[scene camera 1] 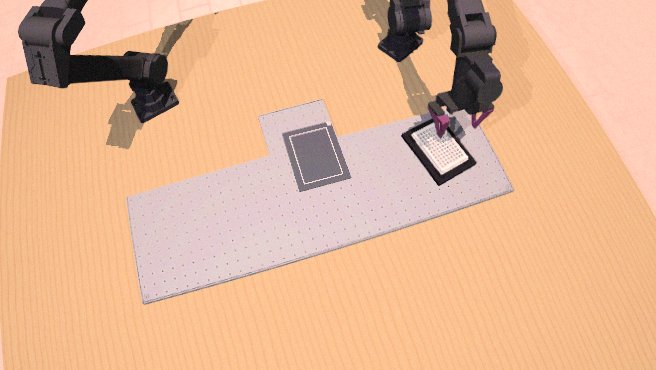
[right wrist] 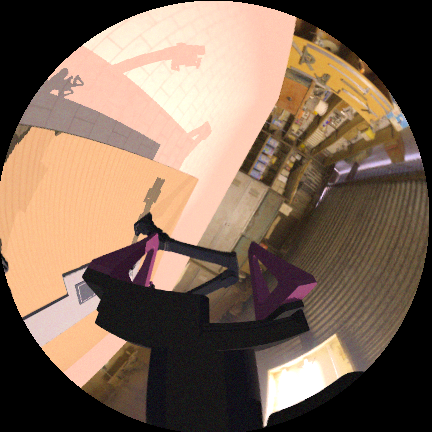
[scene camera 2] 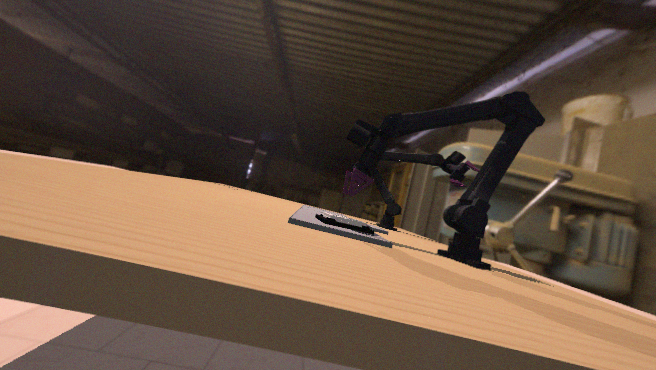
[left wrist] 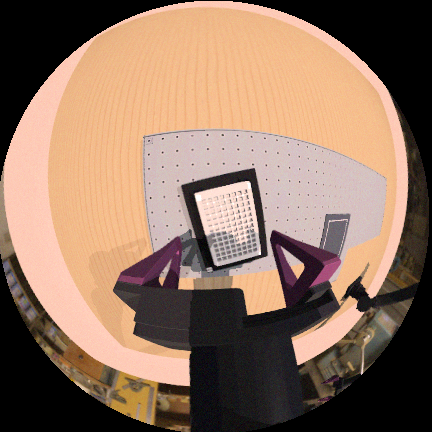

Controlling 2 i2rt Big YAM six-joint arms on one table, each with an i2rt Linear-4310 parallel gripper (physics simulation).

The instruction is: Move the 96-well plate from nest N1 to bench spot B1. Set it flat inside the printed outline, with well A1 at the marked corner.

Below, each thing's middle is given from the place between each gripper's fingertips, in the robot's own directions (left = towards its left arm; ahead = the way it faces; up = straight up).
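Scene:
Starting from my left hand, I find the black N1 pad (scene camera 1: 414,147) 9 cm below it, 2 cm to the right of it and 1 cm behind it. The white well plate (scene camera 1: 444,153) is 8 cm below my left hand, and it too is 2 cm to the right of that hand and 1 cm behind it.
From my right hand, the black N1 pad is 38 cm to the left, 65 cm ahead and 35 cm below. The white well plate is 34 cm below my right hand, with 65 cm ahead of it and 38 cm to the left of it as its other distances.

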